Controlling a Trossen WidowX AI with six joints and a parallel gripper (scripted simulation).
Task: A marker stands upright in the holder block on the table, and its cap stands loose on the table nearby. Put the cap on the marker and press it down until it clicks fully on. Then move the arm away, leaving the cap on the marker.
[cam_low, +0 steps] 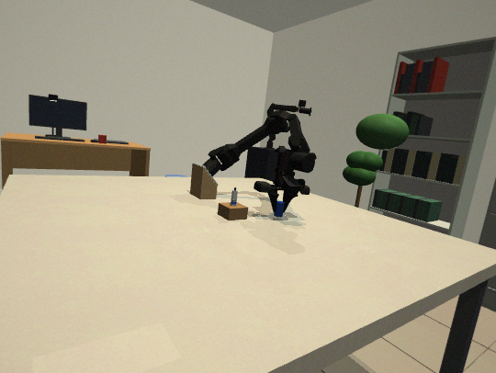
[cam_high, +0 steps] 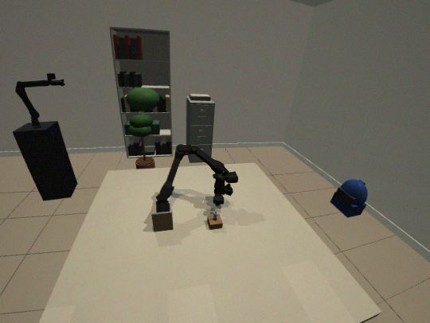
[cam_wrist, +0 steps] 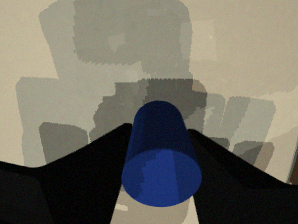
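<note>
Right now the brown holder block is 70 mm behind my gripper tip and 150 mm to the right of it. From my gripper tip the other things lie so: blue cap (10 mm above).
</note>
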